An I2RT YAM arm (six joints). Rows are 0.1 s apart.
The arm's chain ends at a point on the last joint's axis. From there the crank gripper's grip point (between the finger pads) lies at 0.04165 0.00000 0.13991 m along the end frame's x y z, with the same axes.
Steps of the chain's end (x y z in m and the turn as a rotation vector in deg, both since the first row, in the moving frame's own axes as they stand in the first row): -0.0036 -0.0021 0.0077 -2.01 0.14 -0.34; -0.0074 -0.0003 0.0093 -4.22 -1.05 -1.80; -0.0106 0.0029 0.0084 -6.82 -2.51 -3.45; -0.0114 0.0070 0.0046 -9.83 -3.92 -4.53; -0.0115 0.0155 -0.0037 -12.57 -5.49 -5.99
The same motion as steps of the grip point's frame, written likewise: -0.0032 0.0026 0.0075 -2.01 0.14 -0.34; -0.0098 0.0088 0.0097 -4.22 -1.05 -1.80; -0.0163 0.0173 0.0092 -6.82 -2.51 -3.45; -0.0202 0.0282 0.0053 -9.83 -3.92 -4.53; -0.0236 0.0427 -0.0033 -12.57 -5.49 -5.99
